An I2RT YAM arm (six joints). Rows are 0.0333 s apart.
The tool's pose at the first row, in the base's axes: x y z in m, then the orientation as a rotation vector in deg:
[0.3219 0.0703 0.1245 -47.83 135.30 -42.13]
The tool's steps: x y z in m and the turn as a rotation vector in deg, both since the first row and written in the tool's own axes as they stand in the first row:
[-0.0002 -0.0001 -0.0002 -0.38 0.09 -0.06]
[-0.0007 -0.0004 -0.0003 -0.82 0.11 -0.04]
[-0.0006 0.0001 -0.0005 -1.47 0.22 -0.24]
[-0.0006 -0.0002 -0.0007 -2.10 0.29 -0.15]
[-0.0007 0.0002 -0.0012 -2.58 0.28 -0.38]
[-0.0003 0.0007 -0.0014 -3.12 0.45 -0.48]
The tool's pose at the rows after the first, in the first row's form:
[0.3219 0.0704 0.1248 -48.05 135.57 -41.78]
[0.3223 0.0706 0.1252 -48.20 135.84 -41.29]
[0.3220 0.0709 0.1250 -48.71 136.24 -40.70]
[0.3219 0.0708 0.1253 -48.84 136.67 -39.99]
[0.3215 0.0713 0.1254 -49.33 136.86 -39.53]
[0.3209 0.0714 0.1251 -49.65 137.27 -39.05]

